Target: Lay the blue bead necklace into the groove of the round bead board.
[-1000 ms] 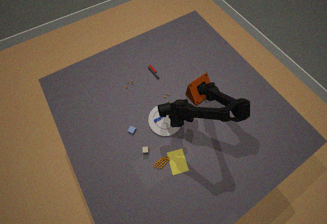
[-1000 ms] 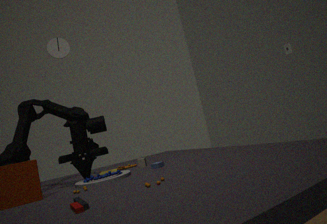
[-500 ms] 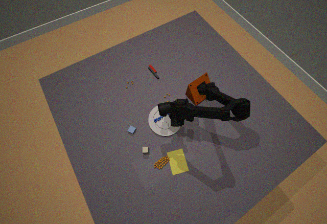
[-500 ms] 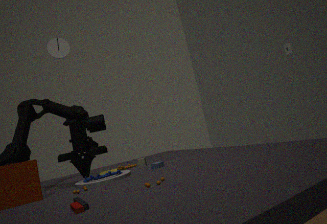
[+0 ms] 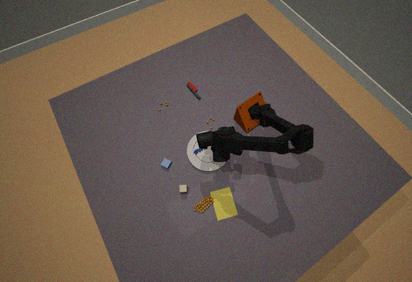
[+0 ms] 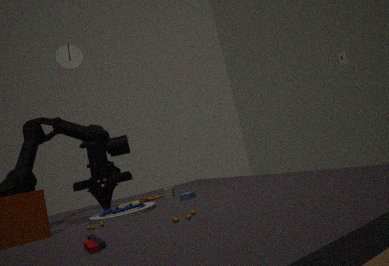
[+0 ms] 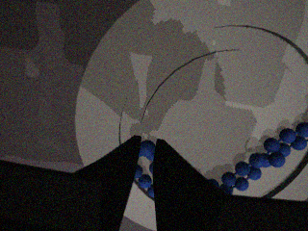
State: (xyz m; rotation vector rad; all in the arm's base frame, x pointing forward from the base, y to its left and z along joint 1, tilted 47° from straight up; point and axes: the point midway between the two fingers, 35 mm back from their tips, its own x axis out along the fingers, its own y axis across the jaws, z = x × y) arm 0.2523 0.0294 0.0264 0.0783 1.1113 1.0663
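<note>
The round white bead board is 4 cm ahead of my gripper tip, 4 cm to the right of it and 1 cm below it. Also, from my gripper tip: cream cube (23 cm ahead, 4 cm to the left, 1 cm below); then yellow sheet (13 cm ahead, 19 cm to the left, 2 cm below); then light blue cube (23 cm ahead, 11 cm to the right, 2 cm below).
</note>
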